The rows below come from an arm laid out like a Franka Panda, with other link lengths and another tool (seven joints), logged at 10 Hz.
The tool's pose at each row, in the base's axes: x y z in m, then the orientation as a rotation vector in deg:
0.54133 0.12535 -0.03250 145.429 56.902 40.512
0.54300 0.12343 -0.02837 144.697 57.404 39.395
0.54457 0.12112 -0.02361 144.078 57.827 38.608
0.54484 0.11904 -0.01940 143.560 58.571 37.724
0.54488 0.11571 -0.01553 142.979 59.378 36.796
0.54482 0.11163 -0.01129 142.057 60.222 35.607
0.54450 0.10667 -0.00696 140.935 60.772 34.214
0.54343 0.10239 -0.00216 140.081 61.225 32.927
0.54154 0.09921 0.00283 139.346 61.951 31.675
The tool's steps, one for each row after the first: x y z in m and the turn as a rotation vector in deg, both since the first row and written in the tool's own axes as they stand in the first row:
0.00107 0.00416 -0.00226 -0.328 -0.751 -0.790
0.00201 0.00883 -0.00505 -0.608 -1.276 -1.431
0.00211 0.01238 -0.00813 -0.643 -1.785 -2.220
0.00108 0.01653 -0.01091 -0.689 -2.315 -3.081
-0.00043 0.02133 -0.01397 -0.970 -3.057 -4.163
-0.00268 0.02665 -0.01714 -1.527 -4.035 -5.217
-0.00478 0.03131 -0.02119 -1.905 -4.933 -6.079
-0.00657 0.03483 -0.02598 -2.043 -5.726 -7.030

